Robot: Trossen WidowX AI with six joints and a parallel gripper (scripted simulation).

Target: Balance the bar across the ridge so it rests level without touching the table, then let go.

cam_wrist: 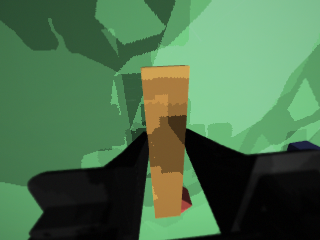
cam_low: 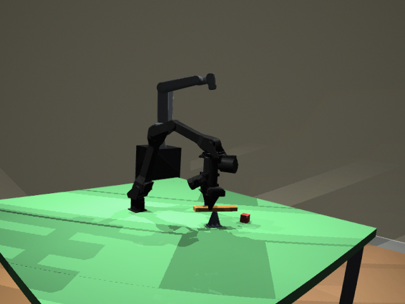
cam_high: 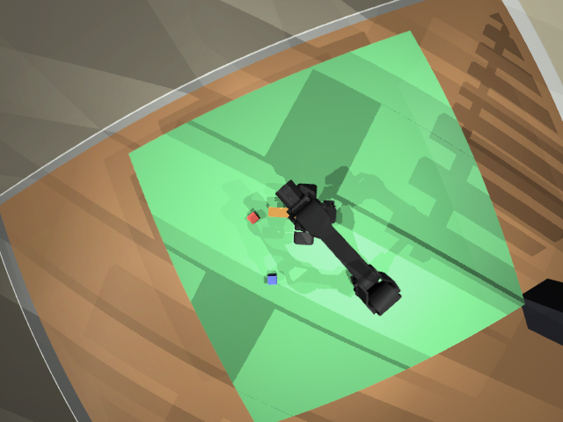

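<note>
Right now my gripper tip is 3 cm to the right of the bar and 1 cm short of it. From my gripper tip the other things lie so: red cube: 17 cm to the left, 6 cm below, 6 cm ahead; then blue cube: 20 cm to the left, 18 cm behind, 6 cm below; then dark ridge: 4 cm below, 3 cm to the left, 1 cm ahead.
</note>
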